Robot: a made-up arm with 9 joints.
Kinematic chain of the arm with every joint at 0, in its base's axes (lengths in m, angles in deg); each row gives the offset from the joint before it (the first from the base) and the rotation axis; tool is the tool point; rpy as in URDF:
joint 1: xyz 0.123 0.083 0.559 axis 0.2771 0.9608 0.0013
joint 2: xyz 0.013 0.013 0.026 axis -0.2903 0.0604 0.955
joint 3: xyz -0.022 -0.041 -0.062 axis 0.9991 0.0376 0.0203
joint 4: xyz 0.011 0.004 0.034 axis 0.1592 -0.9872 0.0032
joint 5: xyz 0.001 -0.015 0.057 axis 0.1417 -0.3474 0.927
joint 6: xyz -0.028 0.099 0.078 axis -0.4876 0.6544 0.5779
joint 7: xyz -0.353 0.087 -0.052 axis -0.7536 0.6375 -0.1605
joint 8: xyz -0.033 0.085 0 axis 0.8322 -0.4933 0.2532
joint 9: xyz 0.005 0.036 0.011 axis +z
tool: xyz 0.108 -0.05 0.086 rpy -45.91 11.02 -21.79
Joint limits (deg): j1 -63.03..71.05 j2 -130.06..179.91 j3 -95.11..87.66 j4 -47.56..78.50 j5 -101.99..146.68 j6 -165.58..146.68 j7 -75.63..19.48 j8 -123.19..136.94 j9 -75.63..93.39
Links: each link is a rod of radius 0.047 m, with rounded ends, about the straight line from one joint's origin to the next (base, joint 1, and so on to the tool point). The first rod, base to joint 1, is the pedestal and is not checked.
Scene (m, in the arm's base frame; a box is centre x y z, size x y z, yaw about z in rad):
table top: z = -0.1
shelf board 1: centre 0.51 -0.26 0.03 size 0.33 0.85 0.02 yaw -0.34
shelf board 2: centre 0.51 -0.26 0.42 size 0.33 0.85 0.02 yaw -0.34
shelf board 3: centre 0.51 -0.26 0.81 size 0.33 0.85 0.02 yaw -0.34
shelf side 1: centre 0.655 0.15 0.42 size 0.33 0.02 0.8 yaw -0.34
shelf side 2: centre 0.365 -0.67 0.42 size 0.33 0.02 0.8 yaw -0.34
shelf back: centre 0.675 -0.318 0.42 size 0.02 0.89 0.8 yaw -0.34
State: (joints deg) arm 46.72 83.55 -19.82 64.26 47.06 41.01 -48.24 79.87 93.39
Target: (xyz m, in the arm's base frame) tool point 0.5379 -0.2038 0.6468
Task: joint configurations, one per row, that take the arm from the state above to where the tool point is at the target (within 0.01 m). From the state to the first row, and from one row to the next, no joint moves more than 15 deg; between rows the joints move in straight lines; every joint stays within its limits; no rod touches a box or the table.
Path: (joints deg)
1: 38.09 83.09 -16.16 66.63 33.21 38.31 -52.80 89.38 93.39
2: 29.46 82.64 -12.51 69.01 19.36 35.62 -57.37 98.89 93.39
3: 20.82 82.18 -8.85 71.38 5.51 32.92 -61.93 108.40 93.39
4: 12.19 81.73 -5.19 73.75 -8.35 30.23 -66.50 117.92 93.39
5: 3.56 81.27 -1.54 76.13 -22.20 27.53 -71.06 127.43 93.39
6: -5.07 80.82 2.12 78.50 -36.05 24.84 -75.63 136.94 93.39
7: 2.81 74.29 -11.16 69.63 -24.22 23.53 -65.98 132.14 93.39
8: 10.69 67.77 -24.44 60.77 -12.40 22.23 -56.32 127.33 93.39
9: 18.57 61.24 -37.72 51.90 -0.57 20.93 -46.67 122.53 93.39
10: 26.45 54.72 -50.99 43.03 11.26 19.63 -37.02 117.73 93.39
11: 34.33 48.19 -64.27 34.16 23.08 18.32 -27.37 112.92 93.39
12: 34.31 56.81 -59.25 39.73 34.28 24.86 -39.37 113.52 81.09
13: 34.30 65.43 -54.22 45.29 45.48 31.41 -51.38 114.12 68.79
14: 34.28 74.05 -49.20 50.85 56.68 37.95 -63.39 114.72 56.49

